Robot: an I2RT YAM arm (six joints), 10 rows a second.
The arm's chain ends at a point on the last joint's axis. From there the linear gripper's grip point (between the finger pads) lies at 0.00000 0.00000 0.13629 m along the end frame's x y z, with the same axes.
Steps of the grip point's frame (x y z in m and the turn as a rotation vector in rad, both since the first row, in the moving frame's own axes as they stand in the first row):
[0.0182 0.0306 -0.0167 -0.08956 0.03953 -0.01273]
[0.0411 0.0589 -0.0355 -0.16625 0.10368 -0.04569]
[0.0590 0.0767 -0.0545 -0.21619 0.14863 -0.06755]
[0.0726 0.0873 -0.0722 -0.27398 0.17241 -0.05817]
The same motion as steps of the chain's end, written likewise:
[0.0127 0.0184 -0.0160 -0.08956 0.03953 -0.01273]
[0.0265 0.0367 -0.0329 -0.16625 0.10368 -0.04569]
[0.0380 0.0483 -0.0498 -0.21619 0.14863 -0.06755]
[0.0484 0.0513 -0.0651 -0.27398 0.17241 -0.05817]

